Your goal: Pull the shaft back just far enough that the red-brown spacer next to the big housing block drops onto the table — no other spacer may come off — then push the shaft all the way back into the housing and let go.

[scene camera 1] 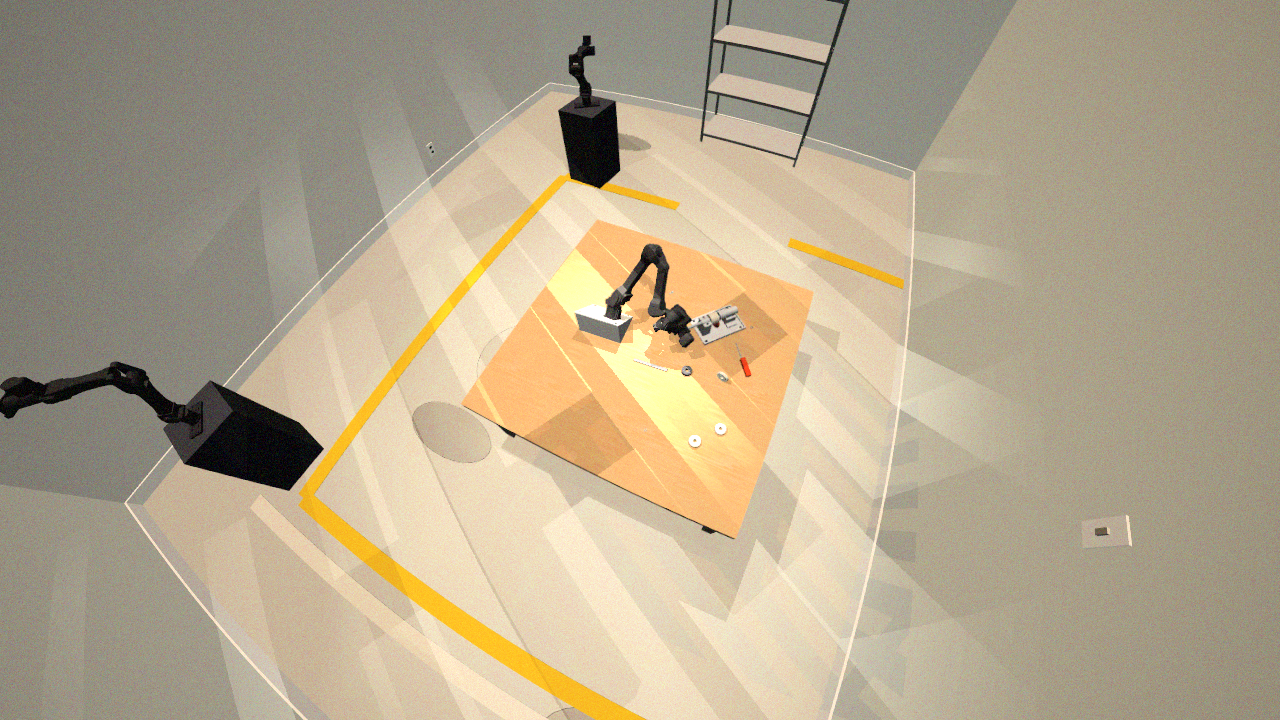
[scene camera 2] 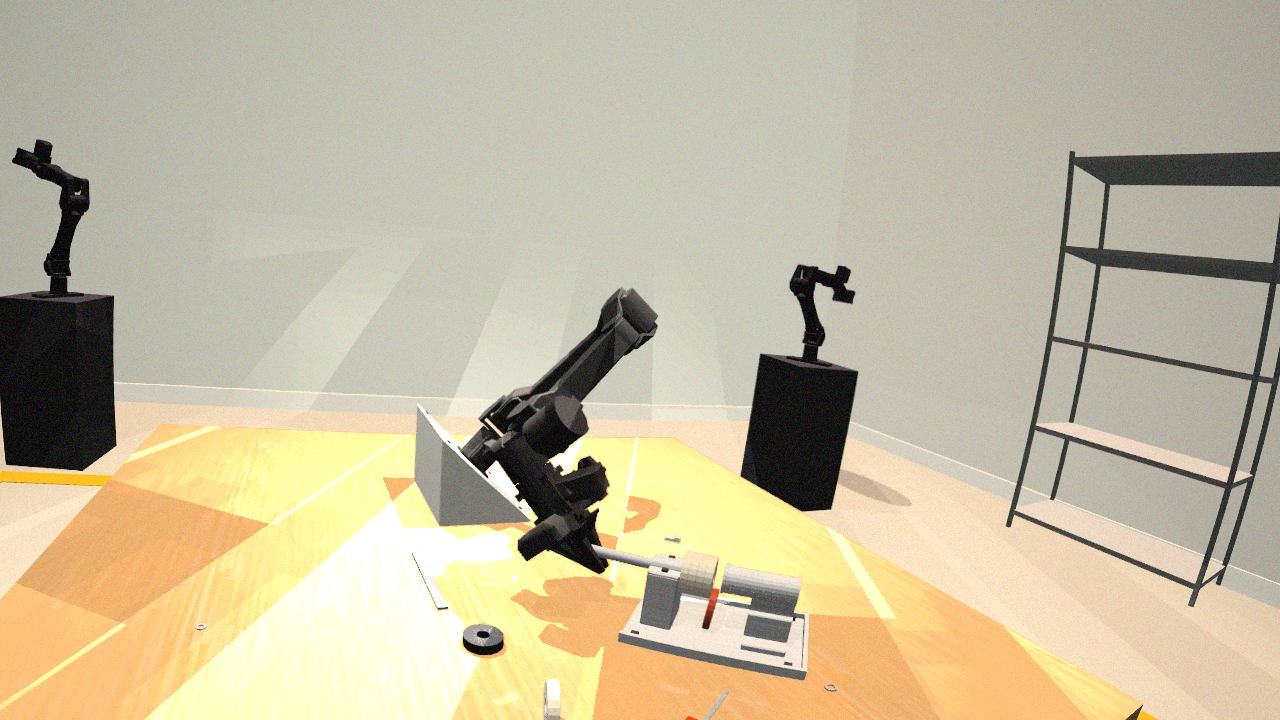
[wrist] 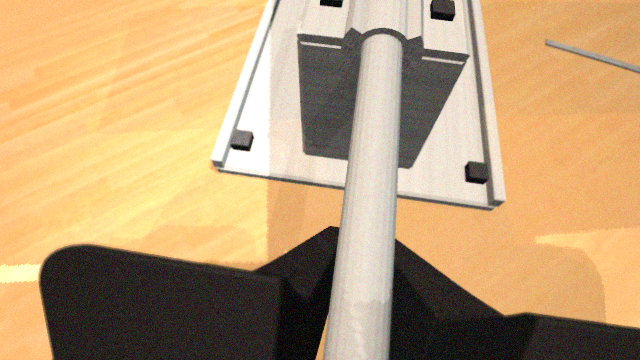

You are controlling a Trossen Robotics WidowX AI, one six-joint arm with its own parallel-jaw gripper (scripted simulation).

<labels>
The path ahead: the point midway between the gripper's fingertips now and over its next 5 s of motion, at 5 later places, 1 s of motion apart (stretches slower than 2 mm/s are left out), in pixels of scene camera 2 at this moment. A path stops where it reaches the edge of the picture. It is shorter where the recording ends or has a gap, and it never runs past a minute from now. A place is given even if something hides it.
My gripper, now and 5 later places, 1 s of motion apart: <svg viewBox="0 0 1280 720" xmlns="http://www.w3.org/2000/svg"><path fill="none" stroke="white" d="M604 570L611 572L620 574L629 576L637 578L644 579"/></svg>
</labels>
